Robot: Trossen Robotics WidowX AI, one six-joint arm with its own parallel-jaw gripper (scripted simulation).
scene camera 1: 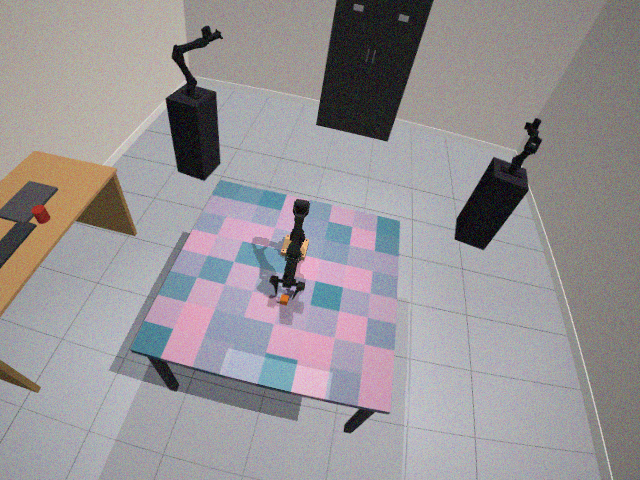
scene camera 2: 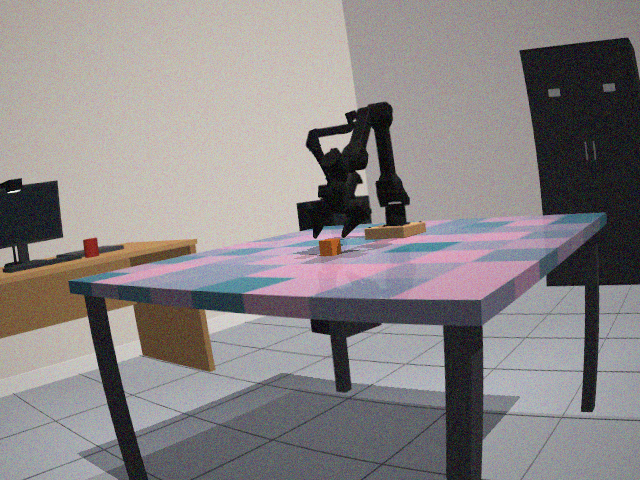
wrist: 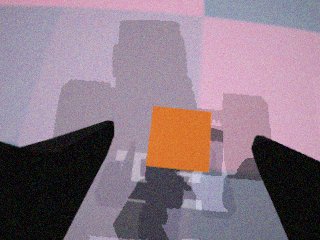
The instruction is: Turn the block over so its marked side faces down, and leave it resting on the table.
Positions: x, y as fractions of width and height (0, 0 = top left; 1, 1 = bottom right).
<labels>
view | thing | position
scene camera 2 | my gripper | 0.51, 0.49
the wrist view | my gripper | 0.57, 0.56
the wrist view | orange block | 0.56, 0.58
</labels>
